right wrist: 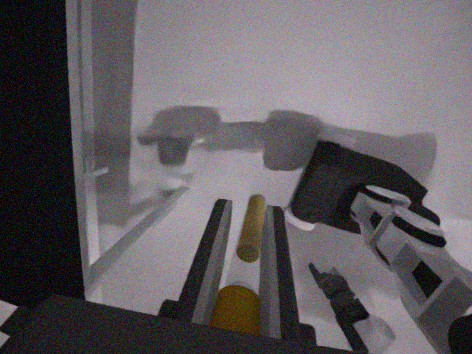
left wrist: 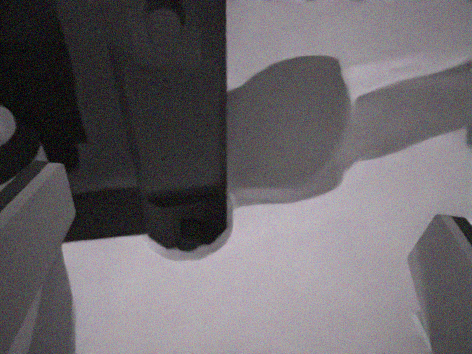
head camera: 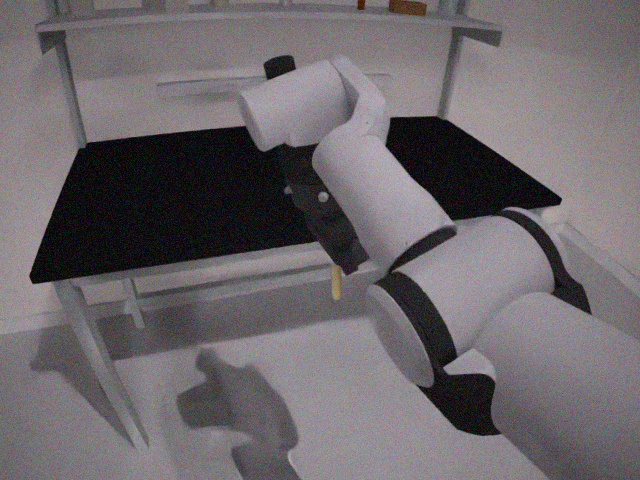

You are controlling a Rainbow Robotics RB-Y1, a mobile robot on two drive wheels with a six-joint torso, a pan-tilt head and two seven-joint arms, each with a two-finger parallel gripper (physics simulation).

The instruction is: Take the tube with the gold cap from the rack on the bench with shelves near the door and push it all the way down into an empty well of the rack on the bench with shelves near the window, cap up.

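Places are measured from the robot's base along level axes (x left, y ahead, z down), in metres.
Where they show: left gripper, between the fingertips: (right wrist: 321,266) (left wrist: 246,212); right gripper, between the fingertips: (right wrist: 247,214) (head camera: 346,266).
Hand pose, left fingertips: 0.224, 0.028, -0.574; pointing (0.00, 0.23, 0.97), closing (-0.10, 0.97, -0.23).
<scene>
After its pixels a point has its place, as x, y, z.
The tube with the gold cap (right wrist: 236,307) {-0.185, 0.426, -1.158} (head camera: 336,282) {-0.180, 0.414, -1.098} is between the fingers of my right gripper (right wrist: 247,214) {-0.199, 0.429, -1.113} (head camera: 345,267) {-0.199, 0.429, -1.113}. In the right wrist view its gold cap is nearest the camera and its yellow lower part points away. My right gripper is shut on it; in the head view it hangs at the front edge of the black-topped bench (head camera: 180,196) {0.069, 1.027, -0.915}, with the tube's yellow end pointing down. My left gripper (left wrist: 246,212) {0.224, 0.028, -0.574} is open, its two fingers far apart above the floor. No rack shows in these views.
A shelf (head camera: 206,18) {-0.040, 1.229, -1.356} above the bench carries a brown box (head camera: 407,7) {-0.691, 1.340, -1.394} and other small items. My right arm covers the middle and right of the bench top. In the right wrist view, the bench edge (right wrist: 77,150) {-0.076, 0.813, -0.843} runs along the left, and the robot's dark base (right wrist: 330,185) {-0.019, -0.043, -0.191} stands at right.
</scene>
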